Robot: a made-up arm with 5 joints.
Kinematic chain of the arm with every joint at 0, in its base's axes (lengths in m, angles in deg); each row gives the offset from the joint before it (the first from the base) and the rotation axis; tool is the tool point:
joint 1: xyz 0 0 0.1 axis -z
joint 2: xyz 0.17 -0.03 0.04 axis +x
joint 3: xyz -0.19 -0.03 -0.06 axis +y
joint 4: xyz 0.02 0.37 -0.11 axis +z
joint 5: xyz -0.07 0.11 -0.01 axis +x
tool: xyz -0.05 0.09 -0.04
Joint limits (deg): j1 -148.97..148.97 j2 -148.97..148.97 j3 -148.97..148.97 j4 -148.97..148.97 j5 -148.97..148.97
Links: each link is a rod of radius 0.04 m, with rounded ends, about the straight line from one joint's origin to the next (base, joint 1, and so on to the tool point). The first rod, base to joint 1, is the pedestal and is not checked.
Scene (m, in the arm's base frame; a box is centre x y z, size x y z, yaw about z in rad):
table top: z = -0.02
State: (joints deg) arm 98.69 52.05 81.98 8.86 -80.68
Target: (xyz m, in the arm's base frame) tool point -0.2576 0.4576 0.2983
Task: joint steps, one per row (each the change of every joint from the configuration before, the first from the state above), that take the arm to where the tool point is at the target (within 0.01 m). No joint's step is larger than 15 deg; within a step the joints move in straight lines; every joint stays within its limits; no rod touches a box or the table.
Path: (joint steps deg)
1: 4.29 13.85 3.59 -1.21 4.12
2: 4.28 13.84 3.60 -1.20 4.13
3: 4.29 13.85 3.59 -1.21 4.12
4: 4.28 13.84 3.60 -1.20 4.12
5: 4.29 13.85 3.59 -1.21 4.12
6: 4.28 13.84 3.59 -1.20 4.13
7: 4.29 13.85 3.60 -1.21 4.12

